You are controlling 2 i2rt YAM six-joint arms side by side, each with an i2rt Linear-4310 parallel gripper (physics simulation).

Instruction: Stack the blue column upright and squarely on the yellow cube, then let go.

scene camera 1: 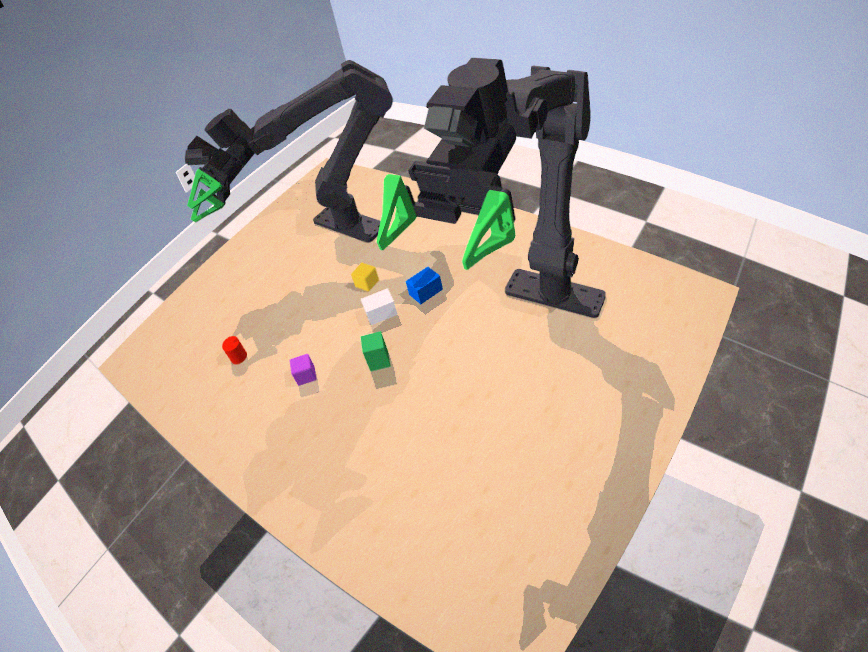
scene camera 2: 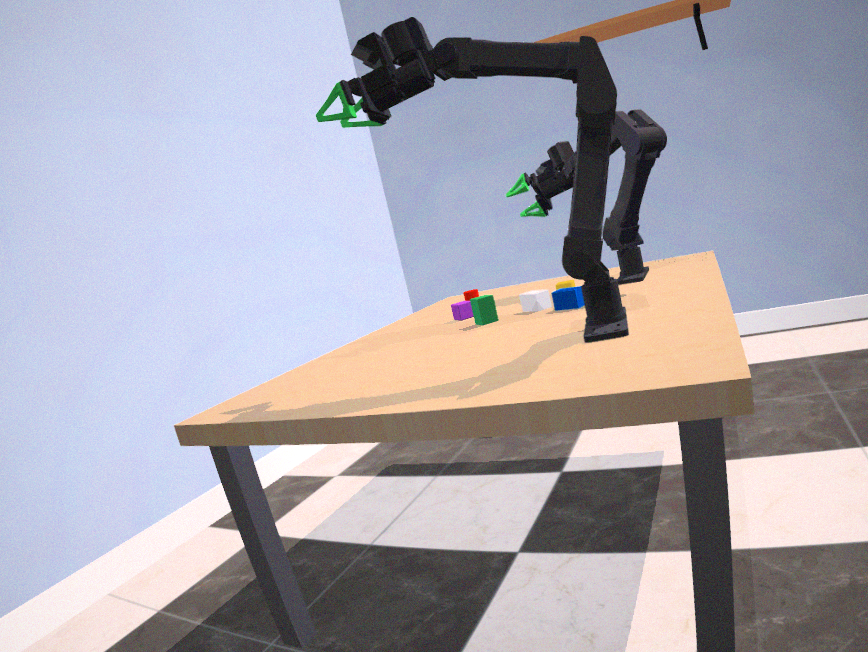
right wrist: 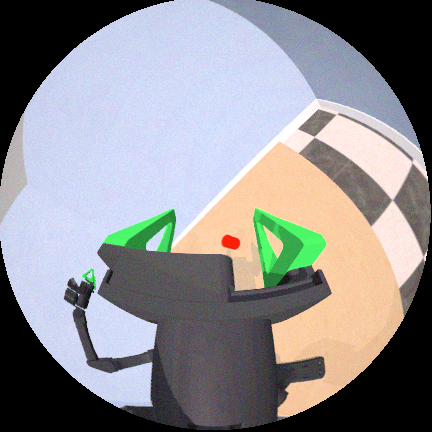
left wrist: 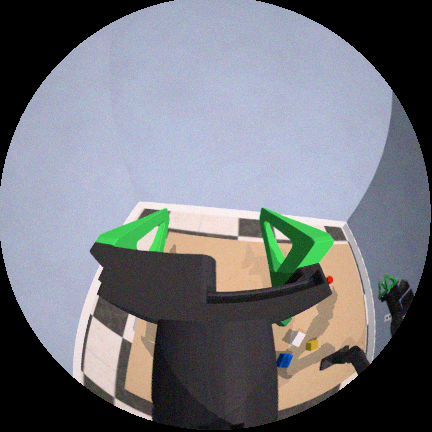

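The blue column [scene camera 1: 423, 285] [scene camera 2: 566, 298] [left wrist: 284, 360] lies on its side on the table, apart from the yellow cube. The yellow cube [scene camera 1: 364, 277] [scene camera 2: 564, 284] [left wrist: 312, 345] rests on the table with nothing on it; in scene camera 2 it is partly hidden behind the column. My left gripper [scene camera 1: 423, 256] [scene camera 2: 331, 122] [left wrist: 213, 212] is wide open and empty, high above the table. My right gripper [scene camera 1: 192, 211] [scene camera 2: 514, 204] [right wrist: 214, 213] is open and empty, raised well away from both objects, at the left in scene camera 1.
A white block [scene camera 1: 379, 306] [scene camera 2: 535, 301] [left wrist: 297, 338] lies close to the blue column and yellow cube. A green block [scene camera 1: 375, 351] [scene camera 2: 484, 309], a purple cube [scene camera 1: 303, 369] [scene camera 2: 461, 310] and a red cylinder [scene camera 1: 234, 349] [scene camera 2: 470, 294] [right wrist: 230, 242] stand farther from the arm bases.
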